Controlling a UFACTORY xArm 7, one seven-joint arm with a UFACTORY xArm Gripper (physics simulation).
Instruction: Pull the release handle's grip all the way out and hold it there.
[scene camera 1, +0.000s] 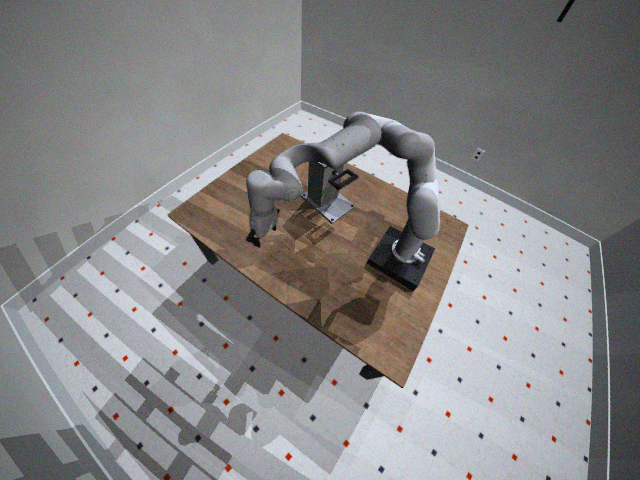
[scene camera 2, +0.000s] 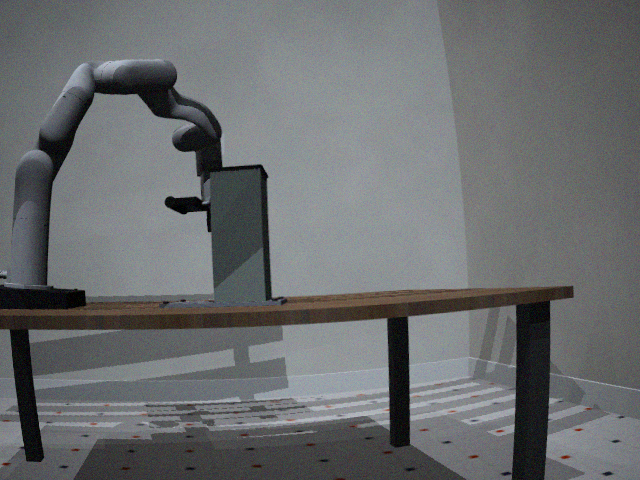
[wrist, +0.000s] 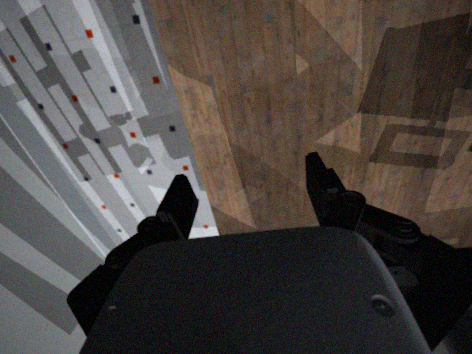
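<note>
The release handle's grip (scene camera 1: 349, 182) (scene camera 2: 181, 204) is a black rectangular loop. It sticks out level from the upper part of a grey-green column (scene camera 1: 317, 184) (scene camera 2: 238, 232), on the side toward the robot's base. My gripper (scene camera 1: 265, 237) (wrist: 246, 180) is open and empty, pointing down above the table. In scene camera 1 it is to the left of the column, apart from the grip. In scene camera 2 it is mostly hidden behind the column, with a dark finger part showing below the grip. The grip does not show in the wrist view, but a loop-shaped shadow does.
The column stands on a metal plate (scene camera 1: 336, 210) (scene camera 2: 178, 303) on the wooden table (scene camera 1: 395, 343) (scene camera 2: 413, 305) (wrist: 280, 100). The arm arches over the table from its black base (scene camera 1: 381, 262) (scene camera 2: 43, 298) and passes close to the column's top in scene camera 1. The table's edge shows left of the fingers in the wrist view.
</note>
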